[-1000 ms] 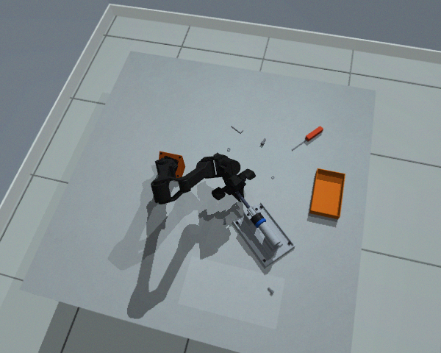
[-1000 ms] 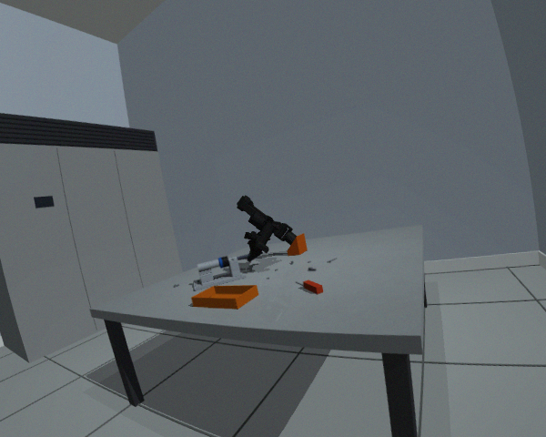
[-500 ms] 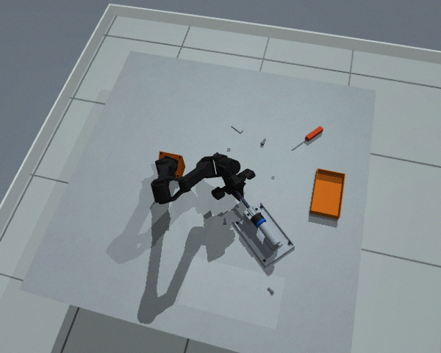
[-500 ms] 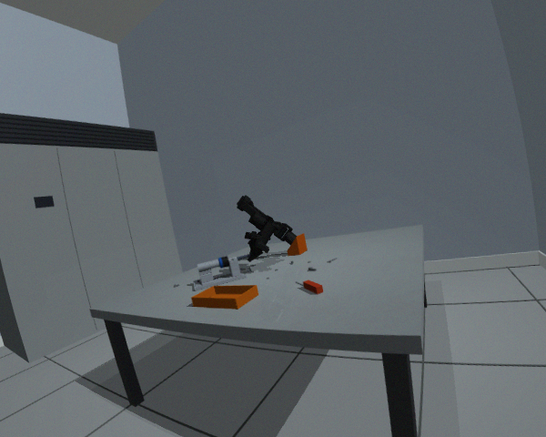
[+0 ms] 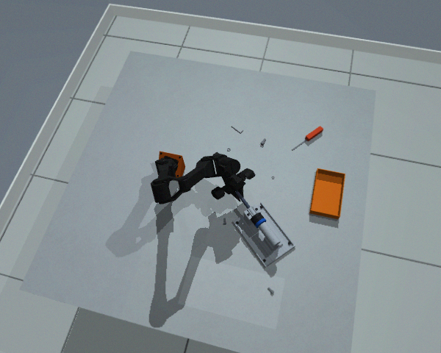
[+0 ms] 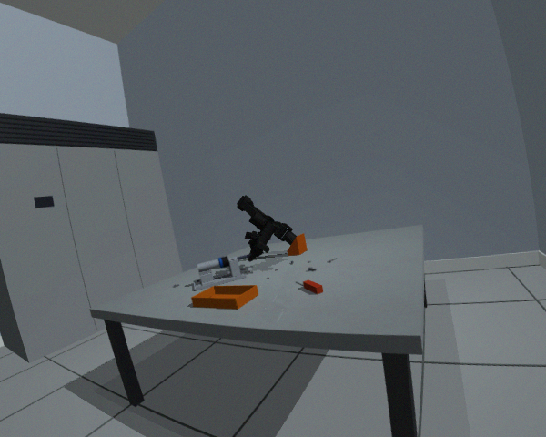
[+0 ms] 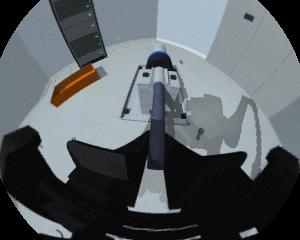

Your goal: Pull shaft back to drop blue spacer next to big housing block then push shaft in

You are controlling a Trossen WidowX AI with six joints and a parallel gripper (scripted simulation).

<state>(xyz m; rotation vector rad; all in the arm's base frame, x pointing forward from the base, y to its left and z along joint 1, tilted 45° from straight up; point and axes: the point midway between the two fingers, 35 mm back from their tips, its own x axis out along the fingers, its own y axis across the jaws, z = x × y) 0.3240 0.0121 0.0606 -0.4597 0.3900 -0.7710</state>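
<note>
Right now my gripper tip is 4 cm short of the shaft, 3 cm to the left of it and 2 cm below it. From my gripper tip the other things lie so: l-shaped key (14 cm behind, 35 cm to the left, 5 cm below); blue spacer (11 cm ahead, 7 cm to the right, 2 cm above); orange tray (33 cm ahead, 17 cm to the left, 5 cm below).
</note>
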